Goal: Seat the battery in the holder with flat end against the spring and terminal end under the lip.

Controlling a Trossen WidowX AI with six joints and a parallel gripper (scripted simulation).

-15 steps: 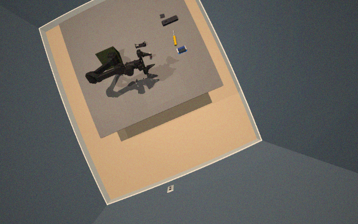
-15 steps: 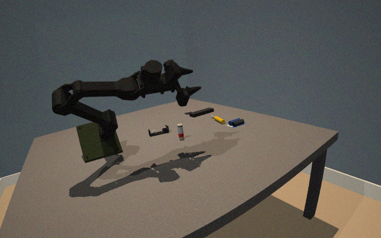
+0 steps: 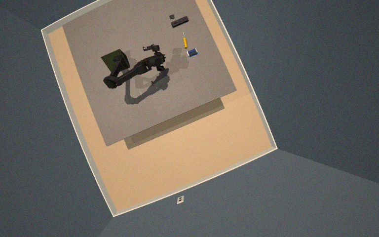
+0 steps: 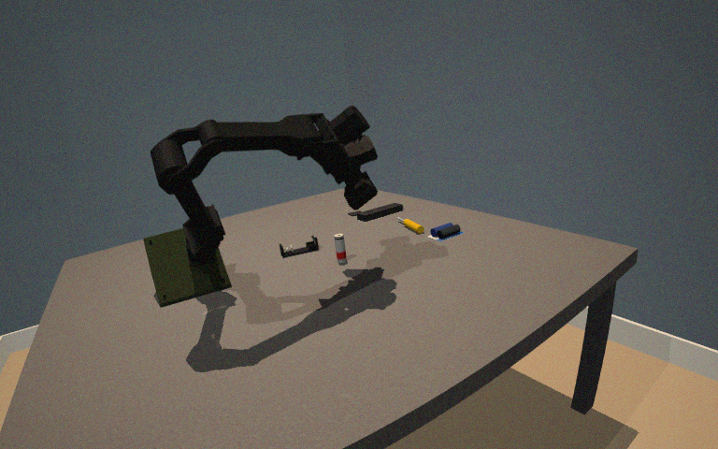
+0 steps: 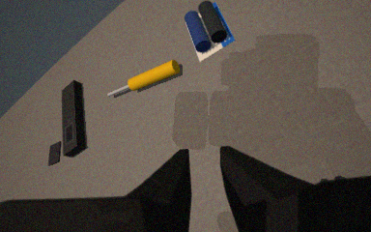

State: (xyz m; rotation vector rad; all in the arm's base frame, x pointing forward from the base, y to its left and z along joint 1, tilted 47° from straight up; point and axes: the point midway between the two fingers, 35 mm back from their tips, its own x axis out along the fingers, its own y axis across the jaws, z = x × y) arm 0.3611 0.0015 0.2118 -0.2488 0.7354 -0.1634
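Right now my gripper tip is 6 cm past the battery, 6 cm to the right of it and 14 cm above it. Round my gripper tip: yellow-handled tool 21 cm ahead, 18 cm to the left, 16 cm below; long black bar 21 cm ahead, 35 cm to the left, 16 cm below.
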